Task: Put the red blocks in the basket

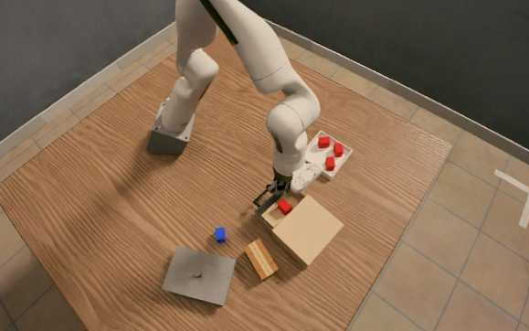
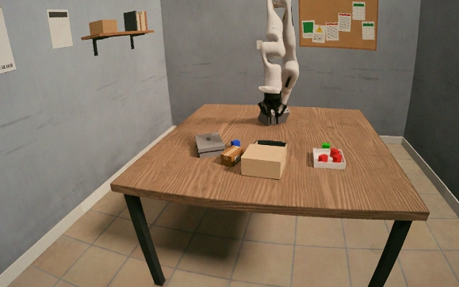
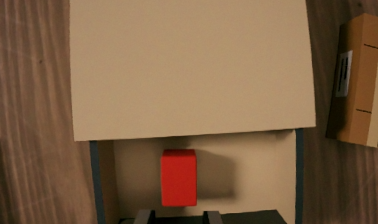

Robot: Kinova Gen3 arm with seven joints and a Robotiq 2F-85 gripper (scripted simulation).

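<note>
Now: hand 60 mm short of the light wooden cabinet and 150 mm above it. Round my hand: white basket 80 mm behind, 260 mm to the left, 180 mm below; blue block 50 mm behind, 220 mm to the right, 170 mm below; brown cardboard box 90 mm ahead, 160 mm to the right, 150 mm below.
</note>
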